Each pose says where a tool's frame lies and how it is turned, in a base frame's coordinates. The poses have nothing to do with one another.
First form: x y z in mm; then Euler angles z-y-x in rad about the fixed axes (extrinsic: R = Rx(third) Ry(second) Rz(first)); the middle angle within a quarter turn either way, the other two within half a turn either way.
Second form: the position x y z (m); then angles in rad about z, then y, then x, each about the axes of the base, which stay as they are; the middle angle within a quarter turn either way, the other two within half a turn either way. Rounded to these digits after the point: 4 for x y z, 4 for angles.
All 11 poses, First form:
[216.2, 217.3, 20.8, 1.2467, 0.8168, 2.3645]
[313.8, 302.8, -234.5, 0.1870, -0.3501, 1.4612]
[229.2, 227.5, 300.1, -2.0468, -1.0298, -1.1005]
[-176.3, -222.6, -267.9, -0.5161, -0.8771, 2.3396]
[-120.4, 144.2, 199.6, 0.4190, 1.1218, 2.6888]
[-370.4, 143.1, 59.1, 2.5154, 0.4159, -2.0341]
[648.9, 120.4, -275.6, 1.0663, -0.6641, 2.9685]
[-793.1, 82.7, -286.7, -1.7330, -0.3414, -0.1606]
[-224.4, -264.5, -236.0, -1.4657, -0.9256, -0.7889]
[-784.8, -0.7, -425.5, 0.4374, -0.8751, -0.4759]
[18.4, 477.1, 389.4, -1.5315, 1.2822, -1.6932]
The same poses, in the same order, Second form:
[0.2162, 0.2173, 0.0208, 1.2467, 0.8168, 2.3645]
[0.3138, 0.3028, -0.2345, 0.1870, -0.3501, 1.4612]
[0.2292, 0.2275, 0.3001, -2.0468, -1.0298, -1.1005]
[-0.1763, -0.2226, -0.2679, -0.5161, -0.8771, 2.3396]
[-0.1204, 0.1442, 0.1996, 0.4190, 1.1218, 2.6888]
[-0.3704, 0.1431, 0.0591, 2.5154, 0.4159, -2.0341]
[0.6489, 0.1204, -0.2756, 1.0663, -0.6641, 2.9685]
[-0.7931, 0.0827, -0.2867, -1.7330, -0.3414, -0.1606]
[-0.2244, -0.2645, -0.2360, -1.4657, -0.9256, -0.7889]
[-0.7848, -0.0007, -0.4255, 0.4374, -0.8751, -0.4759]
[0.0184, 0.4771, 0.3894, -1.5315, 1.2822, -1.6932]

